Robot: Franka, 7 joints.
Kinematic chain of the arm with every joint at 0, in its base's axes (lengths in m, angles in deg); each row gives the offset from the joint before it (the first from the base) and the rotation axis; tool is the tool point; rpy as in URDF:
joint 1: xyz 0 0 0.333 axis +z
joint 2: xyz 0 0 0 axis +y
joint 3: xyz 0 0 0.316 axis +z
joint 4: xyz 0.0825 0 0 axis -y
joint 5: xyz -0.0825 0 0.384 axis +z
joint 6: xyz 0 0 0 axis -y
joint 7: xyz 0.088 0 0 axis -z
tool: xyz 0 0 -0.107 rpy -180 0 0
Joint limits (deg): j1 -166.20..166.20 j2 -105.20..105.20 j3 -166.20..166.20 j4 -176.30..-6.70 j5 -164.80..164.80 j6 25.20..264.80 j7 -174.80..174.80
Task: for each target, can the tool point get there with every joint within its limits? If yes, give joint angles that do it. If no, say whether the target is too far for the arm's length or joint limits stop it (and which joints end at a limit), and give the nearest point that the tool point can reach.
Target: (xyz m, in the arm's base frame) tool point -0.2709 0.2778 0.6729
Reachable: yes | joints 23.30 -77.88 67.06 -120.00 86.73 234.60 63.69
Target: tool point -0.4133 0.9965 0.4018
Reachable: no: too far | nearest point -0.3280 0.7908 0.3876 | short by 0.223 m
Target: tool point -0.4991 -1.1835 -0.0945
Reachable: no: too far | nearest point -0.3163 -0.7500 0.0621 | short by 0.496 m
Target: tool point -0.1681 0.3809 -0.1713
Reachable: yes | joints 70.37 84.95 23.35 -106.97 102.33 117.42 -114.00
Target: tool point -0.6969 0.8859 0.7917
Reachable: no: too far | nearest point -0.4913 0.6245 0.6564 | short by 0.359 m
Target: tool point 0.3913 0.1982 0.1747
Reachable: yes | joints 101.15 74.93 -68.60 -117.62 7.92 77.64 63.97
